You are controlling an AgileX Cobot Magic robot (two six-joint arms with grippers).
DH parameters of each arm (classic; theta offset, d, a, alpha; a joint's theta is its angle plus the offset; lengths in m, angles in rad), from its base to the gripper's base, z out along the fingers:
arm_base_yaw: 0 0.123 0 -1.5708
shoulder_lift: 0.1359 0 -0.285 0
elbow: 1.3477 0 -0.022 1.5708
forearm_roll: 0 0.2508 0 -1.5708
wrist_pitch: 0 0 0.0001 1.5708
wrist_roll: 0 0.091 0 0
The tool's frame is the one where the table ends.
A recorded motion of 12 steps. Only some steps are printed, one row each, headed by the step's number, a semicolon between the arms.
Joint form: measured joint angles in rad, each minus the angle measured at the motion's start. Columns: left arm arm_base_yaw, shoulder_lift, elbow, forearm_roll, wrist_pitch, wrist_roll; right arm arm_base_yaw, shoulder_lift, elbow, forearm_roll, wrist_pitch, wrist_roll.
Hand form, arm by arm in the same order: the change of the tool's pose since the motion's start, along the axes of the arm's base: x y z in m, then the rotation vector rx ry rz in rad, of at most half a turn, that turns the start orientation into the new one. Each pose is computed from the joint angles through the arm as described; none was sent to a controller.
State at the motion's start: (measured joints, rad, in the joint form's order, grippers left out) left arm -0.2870 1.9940 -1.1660 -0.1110 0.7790 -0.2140; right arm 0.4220 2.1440 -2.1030 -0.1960 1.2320 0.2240
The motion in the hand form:
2: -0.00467 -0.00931 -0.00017 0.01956 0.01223 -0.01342; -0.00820 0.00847 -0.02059 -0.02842 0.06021 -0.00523
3: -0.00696 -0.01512 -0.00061 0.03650 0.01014 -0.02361; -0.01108 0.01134 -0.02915 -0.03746 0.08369 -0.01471
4: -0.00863 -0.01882 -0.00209 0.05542 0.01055 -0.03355; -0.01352 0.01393 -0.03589 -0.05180 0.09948 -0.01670
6: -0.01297 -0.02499 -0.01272 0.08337 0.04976 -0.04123; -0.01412 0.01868 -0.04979 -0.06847 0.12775 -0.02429
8: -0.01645 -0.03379 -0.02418 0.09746 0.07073 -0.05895; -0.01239 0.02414 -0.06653 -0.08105 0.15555 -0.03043
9: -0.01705 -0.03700 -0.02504 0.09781 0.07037 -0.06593; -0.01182 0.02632 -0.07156 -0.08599 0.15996 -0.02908
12: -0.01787 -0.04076 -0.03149 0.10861 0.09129 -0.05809; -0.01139 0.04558 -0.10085 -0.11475 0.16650 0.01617
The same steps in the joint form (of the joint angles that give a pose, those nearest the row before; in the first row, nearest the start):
2: -0.0330 0.0000 0.0000 0.0240 0.0150 -0.0370; 0.0260 0.0000 0.0740 -0.0120 -0.0010 0.0340
3: -0.0550 0.0010 0.0000 0.0480 0.0160 -0.0650; 0.0350 0.0030 0.1001 -0.0160 -0.0010 0.0540
4: -0.0710 0.0050 0.0000 0.0730 0.0180 -0.0880; 0.0440 0.0060 0.1200 -0.0250 -0.0010 0.0660
6: -0.0950 0.0350 0.0000 0.0910 0.0340 -0.1180; 0.0550 0.0280 0.1340 -0.0320 0.0000 0.0860
8: -0.1230 0.0680 -0.0010 0.0970 0.0270 -0.1330; 0.0640 0.0630 0.1360 -0.0340 -0.0030 0.1030
9: -0.1320 0.0720 -0.0040 0.0970 0.0260 -0.1350; 0.0680 0.0740 0.1360 -0.0370 -0.0070 0.1070
12: -0.1430 0.0950 -0.0130 0.0990 0.0350 -0.1560; 0.1060 0.1370 0.1380 -0.0580 -0.0520 0.1130

